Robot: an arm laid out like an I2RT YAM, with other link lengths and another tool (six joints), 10 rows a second.
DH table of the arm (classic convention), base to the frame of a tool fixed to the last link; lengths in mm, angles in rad. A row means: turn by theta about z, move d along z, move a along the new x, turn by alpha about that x. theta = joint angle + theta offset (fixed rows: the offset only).
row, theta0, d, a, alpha
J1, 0, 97.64, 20.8, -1.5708
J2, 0, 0, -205.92, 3.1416
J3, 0.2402, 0, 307.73, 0
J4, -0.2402, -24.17, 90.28, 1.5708
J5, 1.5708, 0.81, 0, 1.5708
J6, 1.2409, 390.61, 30, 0.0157
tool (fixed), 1.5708, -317.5, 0, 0
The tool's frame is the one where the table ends.
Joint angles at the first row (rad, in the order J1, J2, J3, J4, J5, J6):
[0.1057 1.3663 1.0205 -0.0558 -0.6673 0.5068]
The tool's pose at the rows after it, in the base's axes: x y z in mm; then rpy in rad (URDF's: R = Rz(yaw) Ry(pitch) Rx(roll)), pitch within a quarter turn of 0, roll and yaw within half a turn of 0:
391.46, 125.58, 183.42, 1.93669, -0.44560, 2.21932
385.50, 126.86, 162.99, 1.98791, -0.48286, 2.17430
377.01, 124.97, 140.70, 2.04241, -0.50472, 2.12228
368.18, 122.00, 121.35, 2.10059, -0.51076, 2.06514
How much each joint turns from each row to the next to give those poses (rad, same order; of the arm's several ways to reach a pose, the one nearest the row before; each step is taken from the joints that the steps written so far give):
[0.0135 0.0063 0.0048 -0.0101 0.0027 0.0365]
[0.0062 -0.0019 -0.0528 0.0092 0.0212 0.0270]
[0.0004 -0.0126 -0.0667 0.0095 0.0241 0.0137]
[-0.0006 -0.0147 -0.0569 -0.0056 0.0316 0.0023]

